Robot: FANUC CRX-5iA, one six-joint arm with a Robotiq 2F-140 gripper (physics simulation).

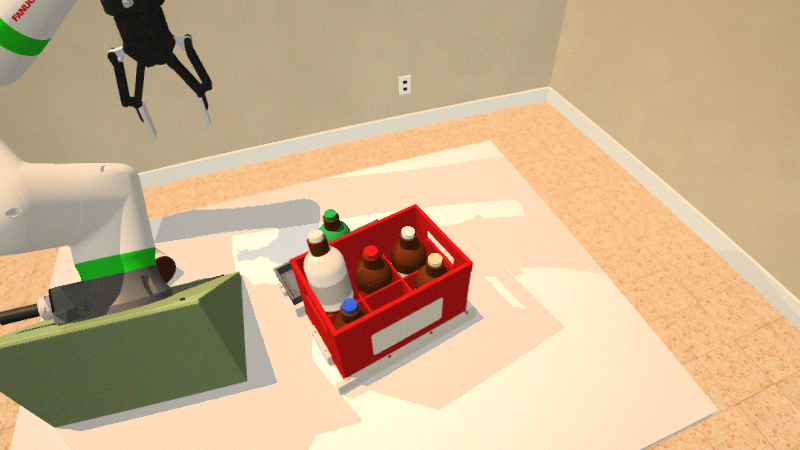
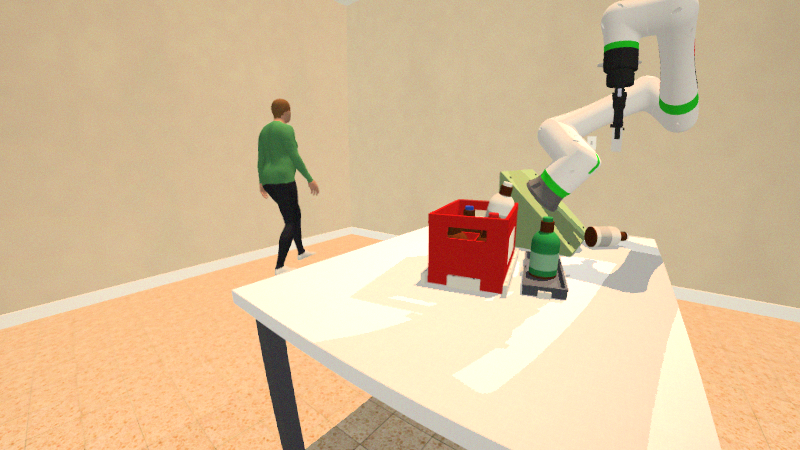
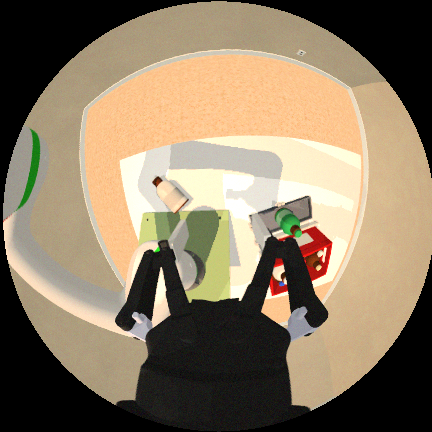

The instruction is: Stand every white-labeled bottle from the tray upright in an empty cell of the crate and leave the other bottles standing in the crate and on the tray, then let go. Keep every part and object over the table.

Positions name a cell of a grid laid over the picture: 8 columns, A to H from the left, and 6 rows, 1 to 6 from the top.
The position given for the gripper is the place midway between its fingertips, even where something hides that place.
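Observation:
Visible in image 1: a red-capped bottle (image 1: D4), a white bottle (image 1: D4) and a white-labeled bottle (image 1: E4). Image 2 shows a green bottle (image 2: F4) and a white bottle (image 2: G4). The gripper (image 1: B2) is visible as well, also appearing at (image 2: G3) and (image 3: E4).

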